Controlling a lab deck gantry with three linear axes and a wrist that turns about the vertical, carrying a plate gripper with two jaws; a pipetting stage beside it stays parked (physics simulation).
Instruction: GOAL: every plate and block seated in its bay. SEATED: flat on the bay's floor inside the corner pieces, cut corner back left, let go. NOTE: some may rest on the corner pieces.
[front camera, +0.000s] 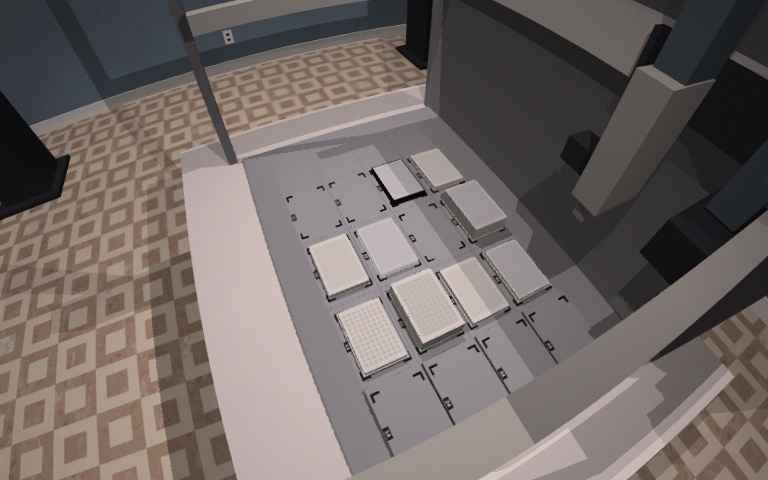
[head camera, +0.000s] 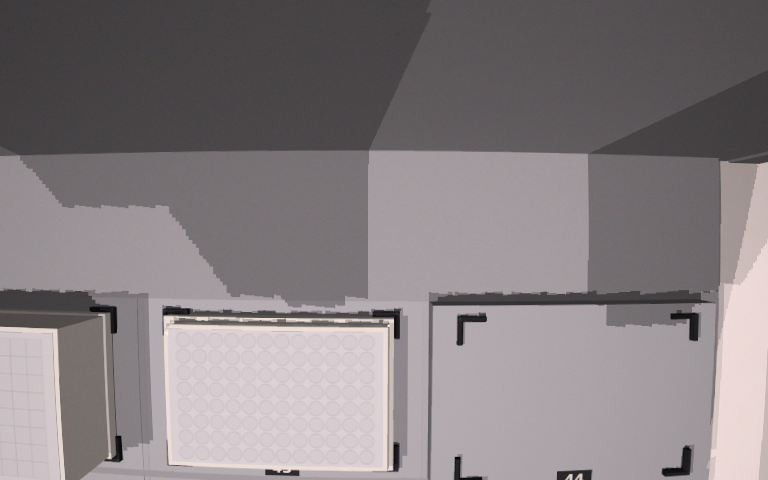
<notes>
I see my gripper, a clear round-well plate, a cream fine-grid plate, a black-based block, a cream plate and a bay 44.
</notes>
